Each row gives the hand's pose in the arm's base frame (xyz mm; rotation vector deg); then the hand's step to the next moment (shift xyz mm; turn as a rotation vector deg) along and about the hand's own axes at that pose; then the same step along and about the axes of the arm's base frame.
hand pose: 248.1 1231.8 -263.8 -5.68 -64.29 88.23
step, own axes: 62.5 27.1 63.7 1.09 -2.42 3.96
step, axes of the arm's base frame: -78.9 16.5 46.9 -1.03 -1.75 4.31
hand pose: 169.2 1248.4 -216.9 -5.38 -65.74 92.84
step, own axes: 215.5 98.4 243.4 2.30 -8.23 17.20
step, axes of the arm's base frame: -297.8 24.7 161.5 -5.11 -9.35 15.98
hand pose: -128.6 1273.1 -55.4 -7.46 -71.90 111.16
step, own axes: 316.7 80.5 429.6 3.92 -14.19 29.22
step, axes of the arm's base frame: -463.7 -112.8 252.2 -8.58 -15.84 27.32
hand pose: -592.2 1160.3 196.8 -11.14 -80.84 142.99
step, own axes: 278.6 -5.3 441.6 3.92 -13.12 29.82
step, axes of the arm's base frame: -373.7 -277.1 237.1 -8.90 -16.85 26.71
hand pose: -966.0 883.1 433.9 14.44 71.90 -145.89
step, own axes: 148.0 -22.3 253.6 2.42 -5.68 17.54
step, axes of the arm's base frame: -154.0 -215.6 128.4 -4.67 -11.11 14.16
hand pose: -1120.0 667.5 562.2 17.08 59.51 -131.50
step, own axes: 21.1 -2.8 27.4 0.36 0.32 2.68
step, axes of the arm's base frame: -17.4 -27.9 11.0 0.01 -2.31 1.45
